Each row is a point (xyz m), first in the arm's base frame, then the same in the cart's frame.
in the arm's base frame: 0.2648 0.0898 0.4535
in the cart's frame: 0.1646 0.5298 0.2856
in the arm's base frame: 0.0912 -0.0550 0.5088
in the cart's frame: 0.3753 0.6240 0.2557
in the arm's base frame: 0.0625 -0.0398 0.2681
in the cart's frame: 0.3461 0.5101 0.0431
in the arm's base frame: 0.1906 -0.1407 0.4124
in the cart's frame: 0.2804 0.6924 0.1424
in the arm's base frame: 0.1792 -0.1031 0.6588
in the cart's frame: 0.3363 0.7501 0.3786
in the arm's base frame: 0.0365 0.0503 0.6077
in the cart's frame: 0.4239 0.5531 0.3841
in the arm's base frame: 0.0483 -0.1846 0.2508
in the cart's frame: 0.3900 0.6254 -0.0359
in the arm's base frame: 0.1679 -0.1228 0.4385
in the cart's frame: 0.3034 0.6798 0.1712
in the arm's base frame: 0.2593 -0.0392 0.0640
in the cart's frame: 0.1149 0.4919 -0.1200
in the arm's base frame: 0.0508 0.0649 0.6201
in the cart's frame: 0.4096 0.5495 0.4029
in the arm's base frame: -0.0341 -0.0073 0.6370
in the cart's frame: 0.5108 0.5929 0.3786
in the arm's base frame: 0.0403 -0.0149 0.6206
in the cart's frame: 0.4386 0.6161 0.3681
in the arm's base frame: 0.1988 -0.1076 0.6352
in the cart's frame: 0.3137 0.7510 0.3575
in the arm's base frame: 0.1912 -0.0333 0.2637
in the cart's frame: 0.2218 0.5421 0.0550
